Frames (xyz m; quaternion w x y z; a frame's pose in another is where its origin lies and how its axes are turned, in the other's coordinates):
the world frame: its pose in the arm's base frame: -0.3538 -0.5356 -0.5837 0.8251 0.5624 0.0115 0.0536
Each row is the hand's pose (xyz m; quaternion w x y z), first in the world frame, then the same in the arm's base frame.
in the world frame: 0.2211 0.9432 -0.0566 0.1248 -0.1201 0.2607 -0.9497
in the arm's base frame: -0.2097 -0.1196 0.2811 0.2184 -0.0538 0.7442 -0.6289
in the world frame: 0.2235 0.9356 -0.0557 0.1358 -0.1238 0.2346 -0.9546
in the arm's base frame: -0.2067 -0.1229 0.2745 0.2301 -0.0493 0.7253 -0.6469
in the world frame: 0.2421 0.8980 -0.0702 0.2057 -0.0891 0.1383 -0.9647
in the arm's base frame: -0.1865 -0.1212 0.2350 0.2699 0.0237 0.6542 -0.7061
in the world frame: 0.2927 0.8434 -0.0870 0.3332 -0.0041 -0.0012 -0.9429
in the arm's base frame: -0.1334 -0.1202 0.1802 0.3278 0.1732 0.5329 -0.7607
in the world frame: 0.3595 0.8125 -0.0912 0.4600 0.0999 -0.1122 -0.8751
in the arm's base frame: -0.0650 -0.1207 0.1527 0.3715 0.3371 0.4102 -0.7616
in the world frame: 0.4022 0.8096 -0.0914 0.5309 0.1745 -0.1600 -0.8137
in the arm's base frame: -0.0224 -0.1173 0.1517 0.3853 0.4418 0.3411 -0.7349
